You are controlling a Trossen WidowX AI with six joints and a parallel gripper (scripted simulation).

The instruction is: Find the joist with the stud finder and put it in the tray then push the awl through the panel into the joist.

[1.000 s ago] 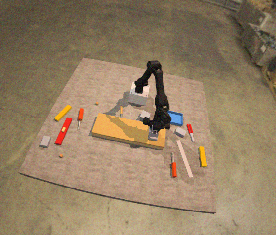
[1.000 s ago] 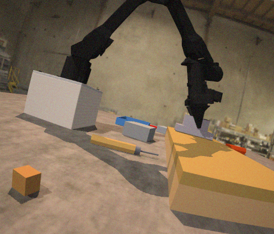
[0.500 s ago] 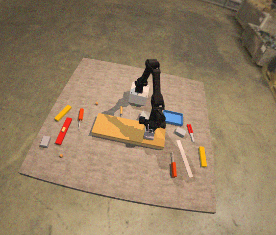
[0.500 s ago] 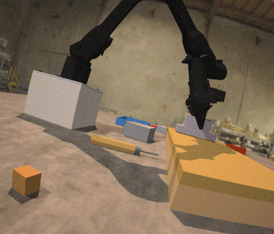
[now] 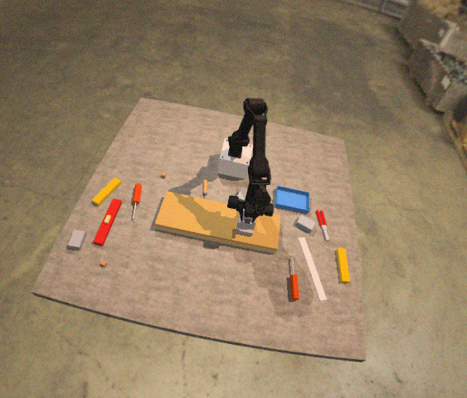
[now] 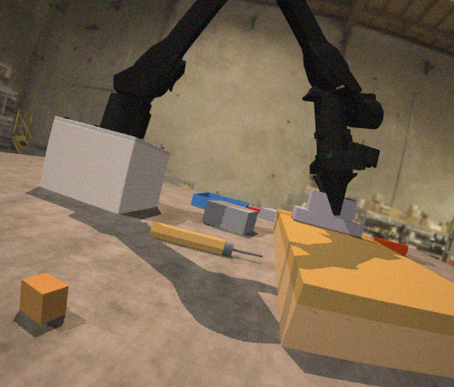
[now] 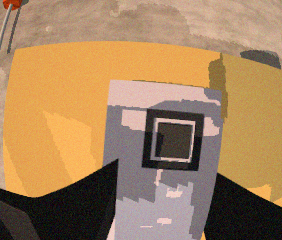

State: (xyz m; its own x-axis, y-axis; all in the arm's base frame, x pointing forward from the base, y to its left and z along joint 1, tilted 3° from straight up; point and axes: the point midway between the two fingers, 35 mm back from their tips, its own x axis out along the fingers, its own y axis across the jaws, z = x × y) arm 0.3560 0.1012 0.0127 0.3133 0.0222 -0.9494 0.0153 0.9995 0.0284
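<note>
My gripper tip is now 22 cm past the blue tray, 21 cm to the right of it and 5 cm above it. Also, from my gripper tip: grey stud finder (2 cm above); then square indicator window (2 cm ahead, 3 cm above); then awl (16 cm behind, 20 cm to the right, 6 cm below).
</note>
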